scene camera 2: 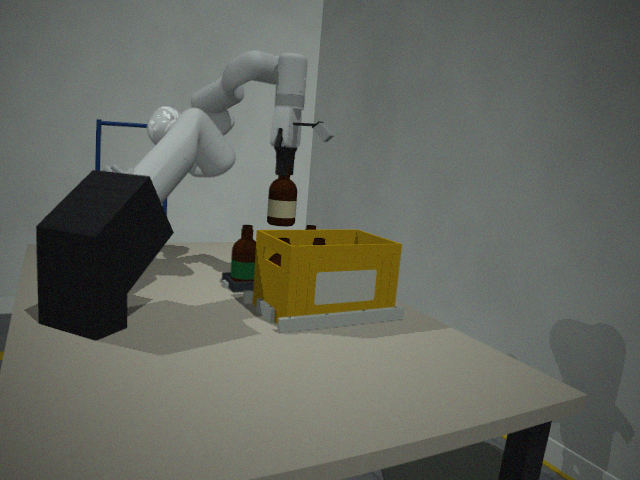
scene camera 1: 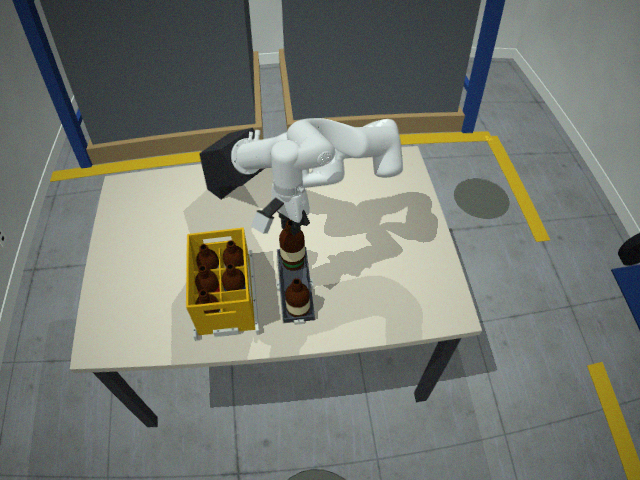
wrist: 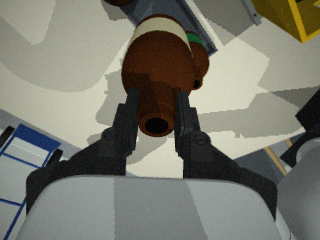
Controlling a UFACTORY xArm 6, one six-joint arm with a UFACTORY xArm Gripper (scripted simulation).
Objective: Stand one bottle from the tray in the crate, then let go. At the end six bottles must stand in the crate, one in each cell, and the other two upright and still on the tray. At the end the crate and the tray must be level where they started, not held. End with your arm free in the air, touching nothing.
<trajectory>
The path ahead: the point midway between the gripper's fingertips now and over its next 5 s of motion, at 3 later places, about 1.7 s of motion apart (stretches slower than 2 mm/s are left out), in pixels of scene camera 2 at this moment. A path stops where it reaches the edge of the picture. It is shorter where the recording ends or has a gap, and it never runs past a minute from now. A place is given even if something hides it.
My gripper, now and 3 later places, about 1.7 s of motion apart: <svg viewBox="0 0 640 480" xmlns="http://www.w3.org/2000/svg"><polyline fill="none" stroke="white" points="284,175 284,166 294,167 328,170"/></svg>
</trajectory>
